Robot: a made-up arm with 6 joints. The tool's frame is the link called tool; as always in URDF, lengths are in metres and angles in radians. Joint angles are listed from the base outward. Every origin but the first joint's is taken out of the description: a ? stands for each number. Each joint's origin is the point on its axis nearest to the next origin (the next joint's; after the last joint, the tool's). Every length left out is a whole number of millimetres.
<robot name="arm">
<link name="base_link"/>
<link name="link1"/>
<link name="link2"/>
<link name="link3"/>
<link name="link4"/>
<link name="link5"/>
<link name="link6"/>
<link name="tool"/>
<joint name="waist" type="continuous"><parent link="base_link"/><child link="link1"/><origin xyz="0 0 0.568" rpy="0 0 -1.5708"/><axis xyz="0 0 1"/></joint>
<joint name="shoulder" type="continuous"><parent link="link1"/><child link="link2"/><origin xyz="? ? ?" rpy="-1.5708 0 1.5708"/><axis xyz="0 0 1"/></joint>
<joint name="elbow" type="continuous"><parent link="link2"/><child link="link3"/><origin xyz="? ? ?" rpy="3.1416 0 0"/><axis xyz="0 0 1"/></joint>
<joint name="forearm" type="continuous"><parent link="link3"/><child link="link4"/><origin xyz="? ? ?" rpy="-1.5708 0 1.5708"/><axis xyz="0 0 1"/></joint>
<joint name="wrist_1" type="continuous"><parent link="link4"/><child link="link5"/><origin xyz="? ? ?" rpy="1.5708 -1.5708 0"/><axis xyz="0 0 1"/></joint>
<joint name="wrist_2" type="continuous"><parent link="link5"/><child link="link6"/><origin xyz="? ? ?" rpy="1.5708 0 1.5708"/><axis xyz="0 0 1"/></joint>
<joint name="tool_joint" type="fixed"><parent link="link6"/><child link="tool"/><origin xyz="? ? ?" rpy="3.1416 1.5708 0"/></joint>
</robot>
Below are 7 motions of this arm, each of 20 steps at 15 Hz.
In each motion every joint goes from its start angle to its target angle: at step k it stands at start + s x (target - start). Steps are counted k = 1, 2, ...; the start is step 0. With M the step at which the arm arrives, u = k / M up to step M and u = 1 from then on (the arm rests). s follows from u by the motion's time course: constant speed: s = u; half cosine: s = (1 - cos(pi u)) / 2; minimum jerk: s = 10 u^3 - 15 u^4 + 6 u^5.
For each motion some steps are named. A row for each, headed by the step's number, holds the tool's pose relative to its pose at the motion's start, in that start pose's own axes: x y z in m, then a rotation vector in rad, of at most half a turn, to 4 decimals.
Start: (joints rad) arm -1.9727 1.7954 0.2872 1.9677 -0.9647 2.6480
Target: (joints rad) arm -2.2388 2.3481 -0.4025 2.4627 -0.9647 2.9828
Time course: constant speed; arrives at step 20
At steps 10, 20:
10: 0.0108 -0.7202 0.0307 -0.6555 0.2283 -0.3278
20: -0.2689 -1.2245 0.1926 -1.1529 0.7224 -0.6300

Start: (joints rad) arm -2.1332 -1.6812 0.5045 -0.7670 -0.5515 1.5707
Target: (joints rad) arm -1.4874 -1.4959 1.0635 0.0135 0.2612 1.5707
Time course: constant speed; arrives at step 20
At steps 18, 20:
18: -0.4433 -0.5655 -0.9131 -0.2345 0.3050 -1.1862
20: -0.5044 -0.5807 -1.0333 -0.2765 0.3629 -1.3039

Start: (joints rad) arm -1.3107 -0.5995 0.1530 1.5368 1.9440 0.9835
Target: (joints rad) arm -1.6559 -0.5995 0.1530 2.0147 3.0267 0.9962
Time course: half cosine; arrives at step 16
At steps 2, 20:
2: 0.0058 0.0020 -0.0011 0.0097 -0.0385 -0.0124
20: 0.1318 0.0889 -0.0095 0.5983 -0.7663 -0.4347

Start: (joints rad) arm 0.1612 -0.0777 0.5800 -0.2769 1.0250 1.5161
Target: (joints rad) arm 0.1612 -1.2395 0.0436 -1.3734 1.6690 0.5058
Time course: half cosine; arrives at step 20
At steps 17, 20:
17: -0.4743 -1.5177 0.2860 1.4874 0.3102 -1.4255
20: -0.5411 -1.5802 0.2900 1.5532 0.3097 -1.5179

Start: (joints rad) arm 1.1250 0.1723 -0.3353 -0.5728 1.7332 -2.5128
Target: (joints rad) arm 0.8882 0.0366 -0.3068 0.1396 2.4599 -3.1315
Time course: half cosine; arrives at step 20
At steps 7, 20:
7: 0.0749 0.0577 -0.0135 0.1807 0.3128 -0.0061
20: 0.2454 0.2074 -0.0958 0.7093 1.0897 -0.3281

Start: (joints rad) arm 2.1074 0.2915 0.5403 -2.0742 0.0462 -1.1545
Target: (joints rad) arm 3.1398 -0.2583 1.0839 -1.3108 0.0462 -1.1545
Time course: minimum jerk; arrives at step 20
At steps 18, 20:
18: -1.0287 0.0778 -0.9449 0.1407 1.1218 -0.4292
20: -1.0336 0.0900 -0.9485 0.1472 1.1292 -0.4267

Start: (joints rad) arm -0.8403 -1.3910 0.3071 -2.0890 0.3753 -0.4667
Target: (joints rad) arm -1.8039 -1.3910 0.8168 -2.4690 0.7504 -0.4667
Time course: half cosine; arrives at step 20
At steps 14, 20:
14: -0.4430 -1.0663 -0.4129 -0.2994 0.2733 0.2423
20: -0.5593 -1.4081 -0.3485 -0.3844 0.3512 0.2484

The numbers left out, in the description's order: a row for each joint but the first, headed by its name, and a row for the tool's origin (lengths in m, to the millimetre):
shoulder: 0 0 0
elbow: 0 -1.423 0
forearm: 0.808 0 0
wrist_1: 0 -0.125 0
wrist_2: 0 0 0
tool: 0 0 0

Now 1 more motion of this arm.
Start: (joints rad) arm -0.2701 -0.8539 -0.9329 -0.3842 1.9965 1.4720
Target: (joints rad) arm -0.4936 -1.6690 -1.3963 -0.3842 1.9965 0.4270
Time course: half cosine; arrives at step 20
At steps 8, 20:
8: -0.1449 -0.2879 -0.0320 0.3361 -0.0484 -0.1341
20: -0.6145 -0.6234 -0.1144 0.9695 -0.2908 -0.3147

